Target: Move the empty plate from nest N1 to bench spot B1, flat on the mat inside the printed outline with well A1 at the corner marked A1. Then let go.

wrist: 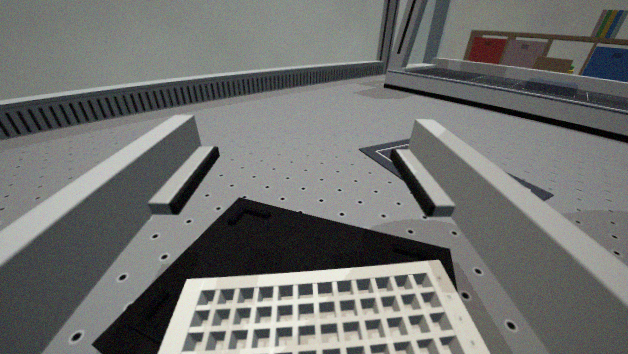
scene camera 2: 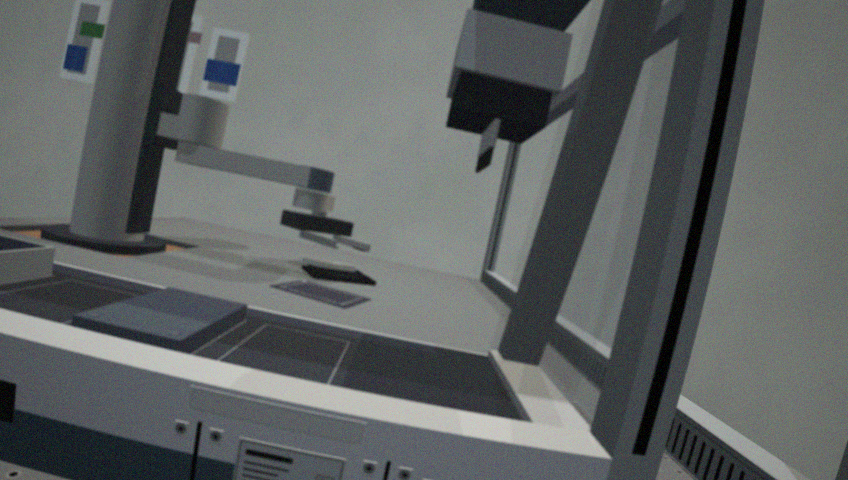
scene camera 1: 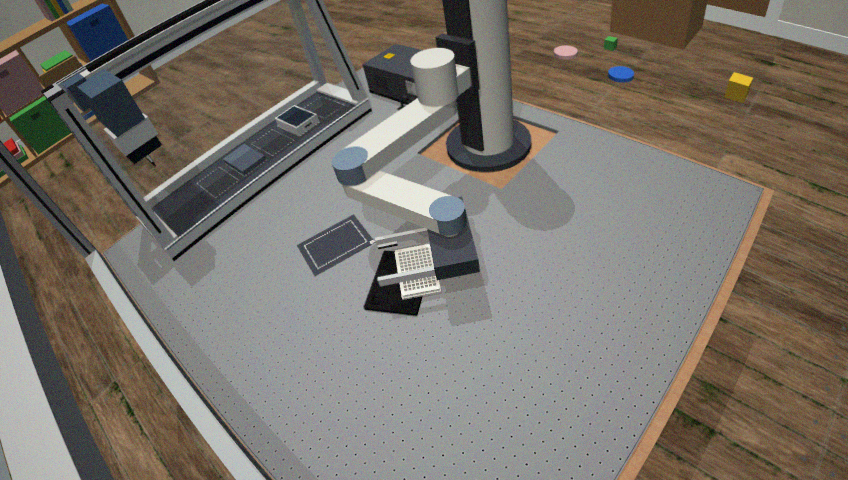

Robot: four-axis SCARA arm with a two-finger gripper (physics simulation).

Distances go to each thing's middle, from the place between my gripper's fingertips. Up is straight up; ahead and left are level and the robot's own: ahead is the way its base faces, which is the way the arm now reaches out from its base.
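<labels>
Counted from my hand: dark mat with printed outline (scene camera 1: 324, 250), 20 cm to the right, 2 cm behind, 9 cm below; white well plate (scene camera 1: 419, 257), 4 cm to the left, 6 cm behind, 6 cm below; black flat plate (scene camera 1: 390, 300), 2 cm to the left, 2 cm behind, 8 cm below. Going by their middles, dark mat with printed outline farthest from my hand of the things named here.
</labels>
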